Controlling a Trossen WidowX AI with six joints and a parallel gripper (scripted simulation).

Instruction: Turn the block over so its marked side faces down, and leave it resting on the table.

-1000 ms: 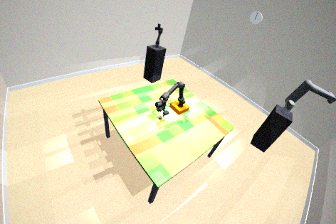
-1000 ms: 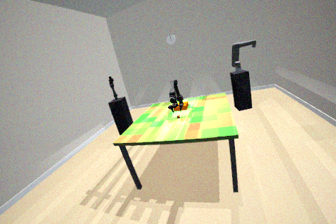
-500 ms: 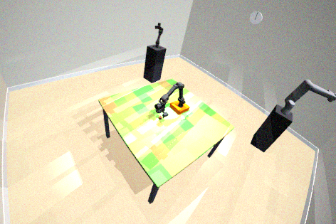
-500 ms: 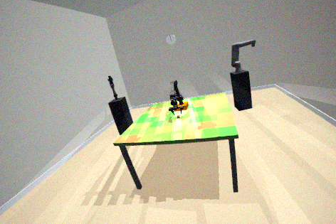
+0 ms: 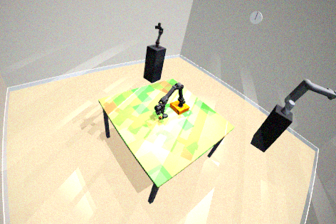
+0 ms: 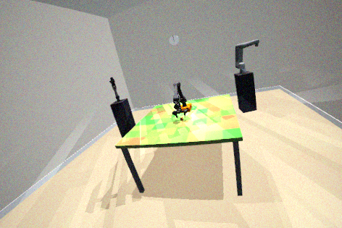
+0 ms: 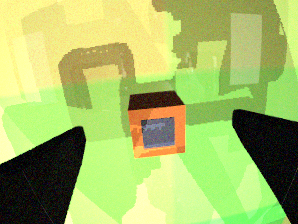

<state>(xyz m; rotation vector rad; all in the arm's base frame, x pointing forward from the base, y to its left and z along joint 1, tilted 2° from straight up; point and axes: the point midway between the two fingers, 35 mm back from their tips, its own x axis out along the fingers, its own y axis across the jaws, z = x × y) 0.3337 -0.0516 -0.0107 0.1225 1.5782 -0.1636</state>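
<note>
Right now the orange block is right at my gripper tip.
</note>
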